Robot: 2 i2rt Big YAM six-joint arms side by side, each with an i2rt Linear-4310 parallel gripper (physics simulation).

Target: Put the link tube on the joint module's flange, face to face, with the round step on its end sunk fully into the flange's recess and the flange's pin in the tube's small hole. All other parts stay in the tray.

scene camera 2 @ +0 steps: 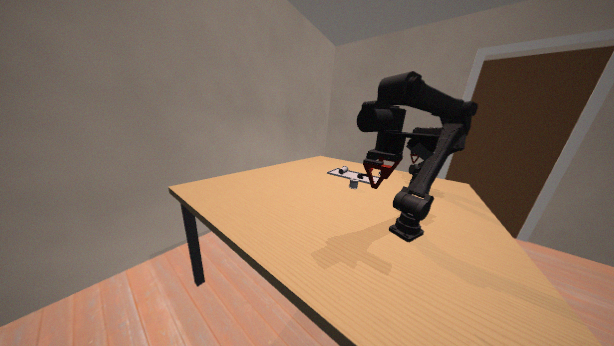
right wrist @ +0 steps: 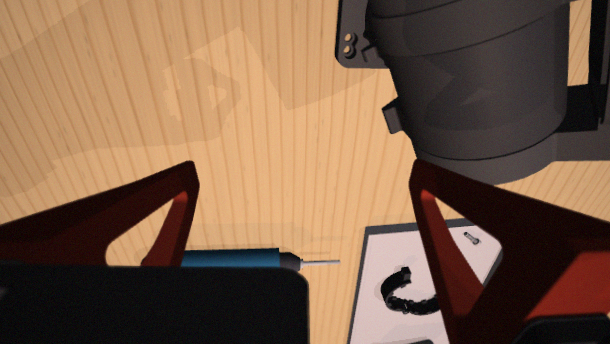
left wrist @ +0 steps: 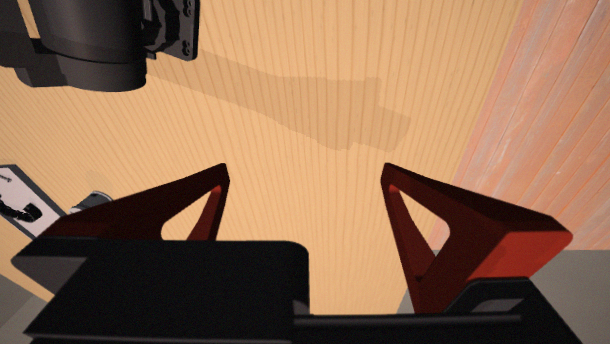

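The link tube, a pale cylinder with a dark end, lies at the left part of the tray in the scene view. The joint module, a short grey cylinder, stands on the table beside the tray; my left finger partly hides it in the left wrist view. My left gripper is open and empty, above the table. My right gripper is open and empty, farther back in the scene view. The flange's pin and recess are too small to tell.
A black curved chain and a small screw lie in the tray. A blue screwdriver lies beside the tray in the right wrist view. The other arm stands at the top of each wrist view.
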